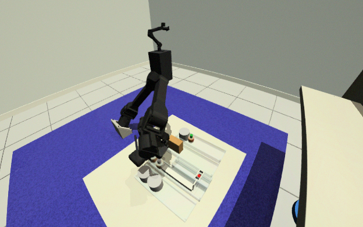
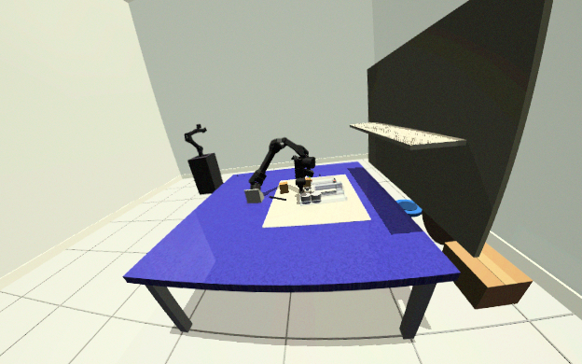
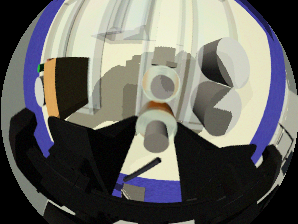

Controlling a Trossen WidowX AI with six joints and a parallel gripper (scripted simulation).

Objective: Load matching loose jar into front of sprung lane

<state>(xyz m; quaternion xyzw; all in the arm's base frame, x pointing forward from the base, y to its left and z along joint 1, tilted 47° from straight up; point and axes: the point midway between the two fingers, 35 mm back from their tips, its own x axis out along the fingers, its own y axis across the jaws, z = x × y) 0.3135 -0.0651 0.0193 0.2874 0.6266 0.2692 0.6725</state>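
My gripper tip is 30 mm short of the brown box, 130 mm to the right of it and 10 mm above it. Also, from my gripper tip: thin dark upright post: 170 mm behind, 10 mm to the left, 40 mm below; red-topped item: 220 mm ahead, 40 mm to the left, 20 mm above.
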